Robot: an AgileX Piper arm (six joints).
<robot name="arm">
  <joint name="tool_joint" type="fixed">
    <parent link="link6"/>
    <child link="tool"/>
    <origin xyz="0 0 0" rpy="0 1.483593 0"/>
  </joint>
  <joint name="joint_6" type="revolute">
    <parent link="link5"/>
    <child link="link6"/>
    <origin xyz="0.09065 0 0.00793" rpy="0 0 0"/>
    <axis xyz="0.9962 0 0.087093"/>
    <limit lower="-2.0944" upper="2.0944"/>
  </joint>
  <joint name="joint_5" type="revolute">
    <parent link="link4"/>
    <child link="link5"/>
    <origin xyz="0 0 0" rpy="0 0 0"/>
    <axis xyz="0 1 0"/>
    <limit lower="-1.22" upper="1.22"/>
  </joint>
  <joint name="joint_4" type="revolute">
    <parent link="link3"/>
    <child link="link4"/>
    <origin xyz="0.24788 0 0.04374" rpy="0 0 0"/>
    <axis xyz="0.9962 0 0.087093"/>
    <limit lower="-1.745" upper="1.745"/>
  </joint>
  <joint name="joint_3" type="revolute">
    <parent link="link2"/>
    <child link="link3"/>
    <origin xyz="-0.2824 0 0.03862" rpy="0 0 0"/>
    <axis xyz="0 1 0"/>
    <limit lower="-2.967" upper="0"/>
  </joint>
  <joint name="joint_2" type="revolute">
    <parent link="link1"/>
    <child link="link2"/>
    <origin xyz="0 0 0" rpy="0 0 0"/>
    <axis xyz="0 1 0"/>
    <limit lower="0" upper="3.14"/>
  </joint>
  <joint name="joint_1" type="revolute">
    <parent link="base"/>
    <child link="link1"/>
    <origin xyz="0 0 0.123" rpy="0 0 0"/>
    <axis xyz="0 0 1"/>
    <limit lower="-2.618" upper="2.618"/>
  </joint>
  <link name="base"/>
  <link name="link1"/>
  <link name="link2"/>
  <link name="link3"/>
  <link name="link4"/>
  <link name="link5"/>
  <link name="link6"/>
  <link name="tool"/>
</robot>
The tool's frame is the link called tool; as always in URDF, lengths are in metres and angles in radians.
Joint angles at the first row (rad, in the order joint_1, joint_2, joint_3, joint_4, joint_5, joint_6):
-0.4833 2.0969 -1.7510 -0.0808 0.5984 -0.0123
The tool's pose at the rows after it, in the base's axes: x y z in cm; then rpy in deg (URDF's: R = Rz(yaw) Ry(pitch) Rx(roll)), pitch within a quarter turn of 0, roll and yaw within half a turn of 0:
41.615, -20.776, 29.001, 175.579, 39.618, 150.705
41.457, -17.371, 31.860, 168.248, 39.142, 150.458
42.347, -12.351, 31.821, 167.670, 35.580, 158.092
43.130, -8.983, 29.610, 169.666, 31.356, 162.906
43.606, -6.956, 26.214, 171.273, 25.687, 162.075
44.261, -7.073, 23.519, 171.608, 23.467, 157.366
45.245, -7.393, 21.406, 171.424, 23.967, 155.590
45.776, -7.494, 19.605, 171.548, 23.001, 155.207
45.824, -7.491, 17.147, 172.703, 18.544, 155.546
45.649, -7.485, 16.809, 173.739, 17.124, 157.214
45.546, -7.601, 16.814, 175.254, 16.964, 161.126
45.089, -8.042, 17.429, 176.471, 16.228, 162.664
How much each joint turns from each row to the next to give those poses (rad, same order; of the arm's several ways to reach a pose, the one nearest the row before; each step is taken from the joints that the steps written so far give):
0.0099 -0.0857 -0.0772 0.1559 0.1847 -0.0118
0.0466 -0.0610 -0.0137 0.1209 0.0807 -0.0345
0.1063 -0.0144 0.0111 0.0272 0.0702 -0.0245
0.0848 0.0171 0.0450 -0.0405 0.0088 0.0291
0.0585 0.0372 0.0579 -0.0676 -0.0072 0.1082
0.0077 0.0483 0.0234 -0.0457 -0.0407 0.1093
-0.0009 0.0511 0.0012 -0.0116 -0.0631 0.0309
-0.0001 0.0410 0.0000 0.0000 -0.0246 0.0068
0.0001 0.0503 0.0011 0.0000 0.0287 0.0030
-0.0001 0.0058 -0.0001 -0.0045 0.0234 -0.0218
-0.0020 -0.0002 -0.0011 -0.0058 0.0112 -0.0629
-0.0095 -0.0162 0.0017 -0.0124 0.0309 -0.0255

